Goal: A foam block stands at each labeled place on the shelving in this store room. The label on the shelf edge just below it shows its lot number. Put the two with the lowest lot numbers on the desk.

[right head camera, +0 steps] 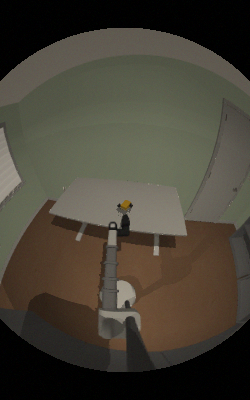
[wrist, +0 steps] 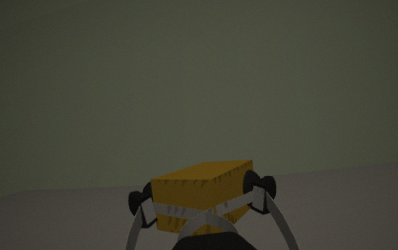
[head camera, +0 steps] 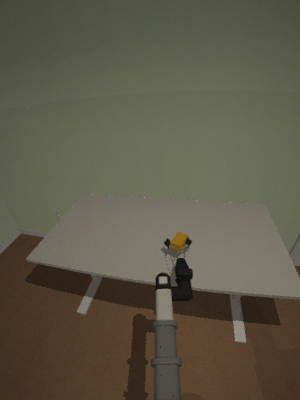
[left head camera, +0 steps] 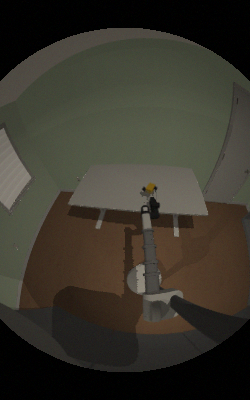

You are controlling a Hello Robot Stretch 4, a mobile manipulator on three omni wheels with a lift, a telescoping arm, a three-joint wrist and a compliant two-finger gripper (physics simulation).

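Seen in the pictures: gripper, between the fingertips: [right head camera: 124, 203] [head camera: 177, 239] [left head camera: 148, 186]; robot's base, origin of its link: [right head camera: 118, 294] [left head camera: 143, 278].
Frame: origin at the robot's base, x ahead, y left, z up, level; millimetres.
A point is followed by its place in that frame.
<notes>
My gripper [head camera: 178, 242] @(x 810, y -86, z 803 mm) [left head camera: 150, 189] @(x 810, y -86, z 803 mm) [right head camera: 125, 206] @(x 810, y -86, z 803 mm) [wrist: 202, 190] @(x 810, y -86, z 803 mm) is shut on a yellow-orange foam block [head camera: 179, 240] @(x 775, y -91, z 829 mm) [left head camera: 151, 187] @(x 768, y -101, z 829 mm) [right head camera: 126, 204] @(x 770, y -102, z 829 mm) [wrist: 192, 192] @(x 743, y -79, z 819 mm), with one dark fingertip on each side of it. The block is held turned at an angle, over the middle of the desk [head camera: 120, 220] @(x 1121, y 282, z 692 mm) [left head camera: 110, 180] @(x 1074, y 324, z 692 mm) [right head camera: 90, 195] @(x 1056, y 326, z 692 mm) [wrist: 330, 210] @(x 974, y -316, z 692 mm). A shadow lies on the desk close under the block; whether the block touches the top cannot be told. The shelf labels and lot numbers do not show in these views.
A green wall [head camera: 150, 140] @(x 1439, y 45, z 1154 mm) stands behind the desk. A grey door [left head camera: 231, 150] @(x 1138, y -1386, z 1122 mm) [right head camera: 220, 165] @(x 1136, y -1398, z 1177 mm) is to the right and a window [left head camera: 11, 172] @(x 1124, y 2006, z 1203 mm) [right head camera: 6, 165] @(x 1242, y 1982, z 1276 mm) to the left. Part of a grey unit [right head camera: 243, 265] @(x -183, y -2345, z 48 mm) shows at the right edge. The telescoping arm [head camera: 166, 345] @(x 280, y -3, z 914 mm) reaches over the desk's front edge.
</notes>
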